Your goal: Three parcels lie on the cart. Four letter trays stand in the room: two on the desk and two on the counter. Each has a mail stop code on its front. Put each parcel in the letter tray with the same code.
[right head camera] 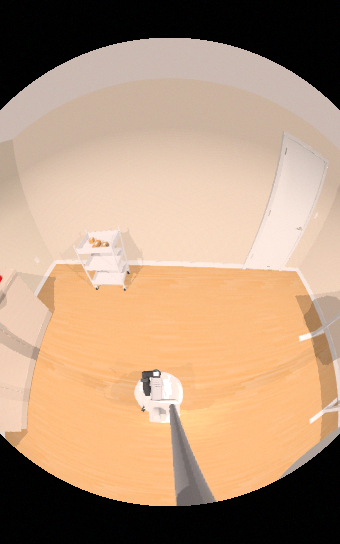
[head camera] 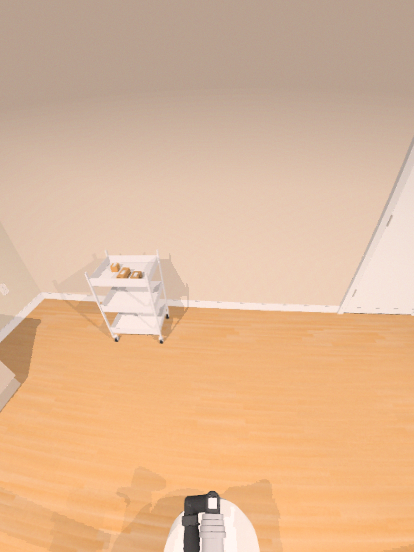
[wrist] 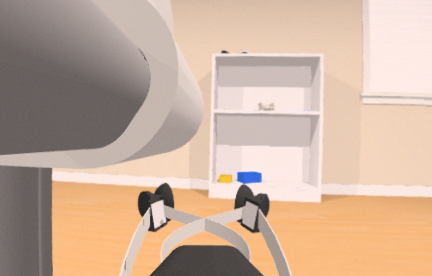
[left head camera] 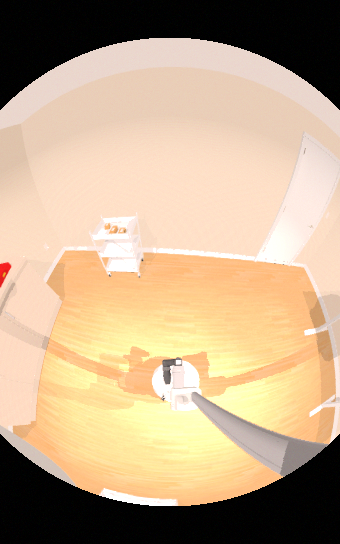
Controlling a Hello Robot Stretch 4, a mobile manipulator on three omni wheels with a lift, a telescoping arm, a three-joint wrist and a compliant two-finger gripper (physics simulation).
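Frame: origin at the robot's base, x ahead, y left, z up, level; metres.
Seen in the pictures: gripper, fingertip midpoint: (wrist: 204,198) (left head camera: 168,400).
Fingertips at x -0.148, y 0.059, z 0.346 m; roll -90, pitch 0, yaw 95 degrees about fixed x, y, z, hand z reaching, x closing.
Pixels of each thing's top centre, then the offset from my fingertips to it. "spot": a spot on its surface instead.
- white cart at a spot on its surface: (head camera: 118,283) (left head camera: 110,236) spot: dx +1.375, dy +0.610, dz +0.314 m
- red letter tray at a spot on its surface: (left head camera: 4,273) spot: dx +0.682, dy +1.552, dz +0.565 m
- yellow box at its top centre: (wrist: 225,175) dx -1.764, dy +0.026, dz -0.228 m
- blue box at its top centre: (wrist: 249,172) dx -1.773, dy +0.211, dz -0.198 m
Three small brown parcels lie on the top tray of the white cart (head camera: 118,283) (left head camera: 112,237) (right head camera: 97,250): a left one (head camera: 115,267) (left head camera: 107,226) (right head camera: 92,240), a middle one (head camera: 123,273) (left head camera: 114,229) (right head camera: 97,243) and a right one (head camera: 136,274) (left head camera: 122,230) (right head camera: 105,244). Their codes are too small to read. A red letter tray (left head camera: 4,273) (right head camera: 0,279) shows in part on the counter (left head camera: 30,320) (right head camera: 17,325) at the left edge. The desk's trays do not show. My gripper (wrist: 204,198) is open and empty, well away from the cart.
The cart stands by the far wall, left of a white door (head camera: 387,250) (left head camera: 300,200) (right head camera: 290,200). White desk feet (left head camera: 317,331) (right head camera: 312,336) show at the right. In the wrist view, a white bookshelf (wrist: 265,192) holds a yellow box (wrist: 225,178) and a blue box (wrist: 249,177).
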